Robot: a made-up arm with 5 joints.
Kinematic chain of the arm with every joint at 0, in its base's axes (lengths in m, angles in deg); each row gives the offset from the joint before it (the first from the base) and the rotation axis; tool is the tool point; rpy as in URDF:
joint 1: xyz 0 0 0.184 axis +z
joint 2: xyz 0 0 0 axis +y
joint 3: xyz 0.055 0 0.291 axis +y
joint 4: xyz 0.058 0 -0.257 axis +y
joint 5: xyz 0.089 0 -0.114 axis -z
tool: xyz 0 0 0 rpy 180 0 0
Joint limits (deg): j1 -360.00..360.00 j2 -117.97..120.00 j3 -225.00..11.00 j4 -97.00..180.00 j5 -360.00..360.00
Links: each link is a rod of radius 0.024 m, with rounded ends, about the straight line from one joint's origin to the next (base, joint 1, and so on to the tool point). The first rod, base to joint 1, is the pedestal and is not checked.
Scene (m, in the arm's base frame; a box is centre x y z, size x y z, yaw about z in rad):
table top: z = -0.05
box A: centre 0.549 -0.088 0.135 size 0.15 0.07 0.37 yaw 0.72
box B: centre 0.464 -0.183 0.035 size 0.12 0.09 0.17 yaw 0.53
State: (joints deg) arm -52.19 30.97 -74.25 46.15 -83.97
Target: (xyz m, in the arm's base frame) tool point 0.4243 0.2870 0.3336
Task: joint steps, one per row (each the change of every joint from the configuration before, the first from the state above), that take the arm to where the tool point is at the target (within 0.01 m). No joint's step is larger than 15 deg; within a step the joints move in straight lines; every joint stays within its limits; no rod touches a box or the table.
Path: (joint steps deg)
1: 3.44 -13.20 -2.09 -2.78 -8.40
2: 3.45 -13.20 -2.09 -2.77 -8.41
3: 3.44 -13.20 -2.09 -2.78 -8.40
4: 3.44 -13.20 -2.10 -2.78 -8.40
5: 14.50 7.30 0.19 1.87 6.72
6: 14.50 7.31 0.18 1.87 6.72
7: 14.50 7.30 0.18 1.87 6.73
8: 14.50 7.31 0.18 1.87 6.72
9: 14.49 7.30 0.19 1.87 6.72

